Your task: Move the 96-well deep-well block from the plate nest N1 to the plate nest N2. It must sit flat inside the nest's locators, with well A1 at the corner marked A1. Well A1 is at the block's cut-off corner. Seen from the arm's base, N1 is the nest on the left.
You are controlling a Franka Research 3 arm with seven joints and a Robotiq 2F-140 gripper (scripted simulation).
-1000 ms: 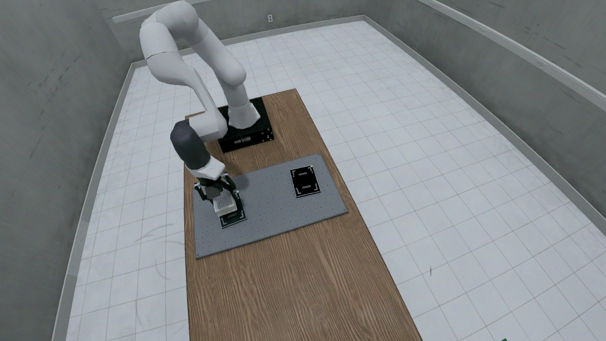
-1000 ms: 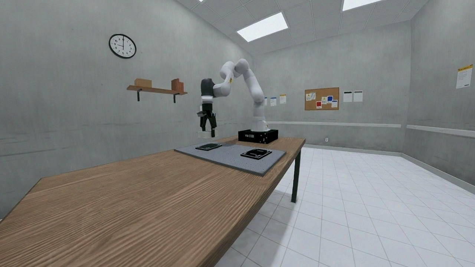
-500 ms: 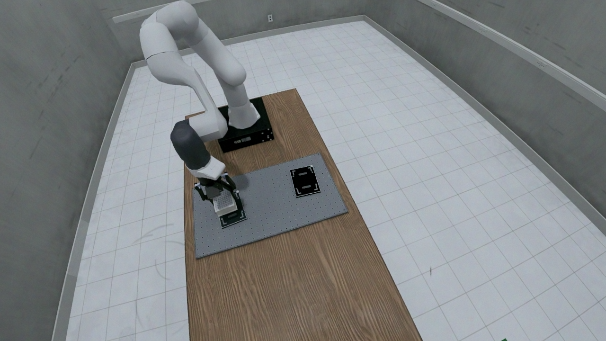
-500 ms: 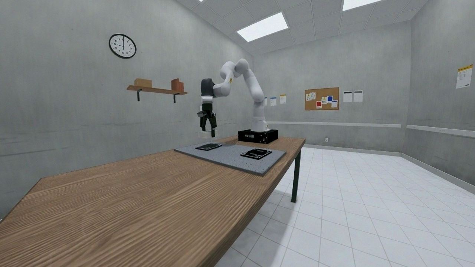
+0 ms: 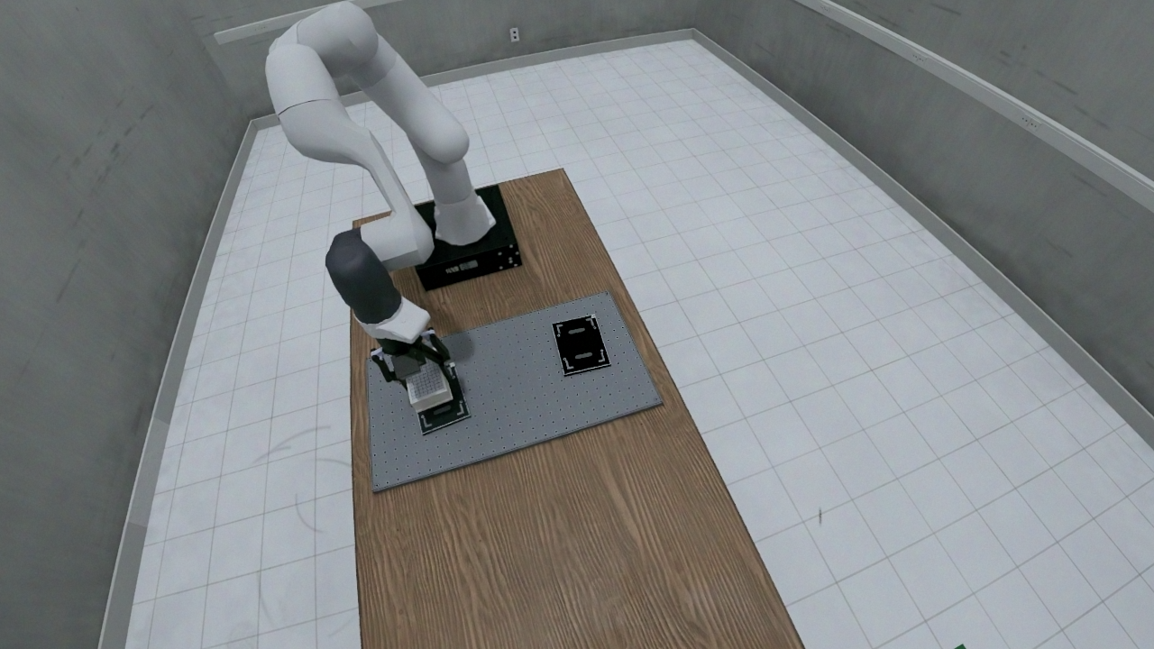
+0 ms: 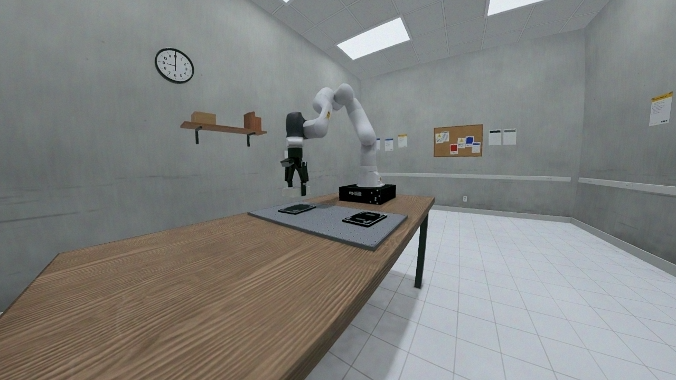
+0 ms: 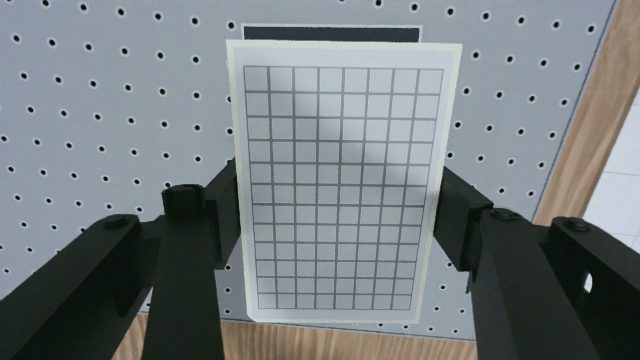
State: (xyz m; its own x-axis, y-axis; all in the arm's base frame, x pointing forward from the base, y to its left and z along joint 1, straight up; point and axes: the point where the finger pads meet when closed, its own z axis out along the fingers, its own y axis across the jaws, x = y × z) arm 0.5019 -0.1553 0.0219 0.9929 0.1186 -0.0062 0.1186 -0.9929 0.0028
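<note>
Right now my hand is 10 cm above the plate nest N2. Also, from my hand: white 96-well deep-well block: 1 cm below; plate nest N1: 38 cm to the left, 10 cm below, 4 cm behind; A1 mark: 9 cm below, 8 cm behind, 5 cm to the left.
</note>
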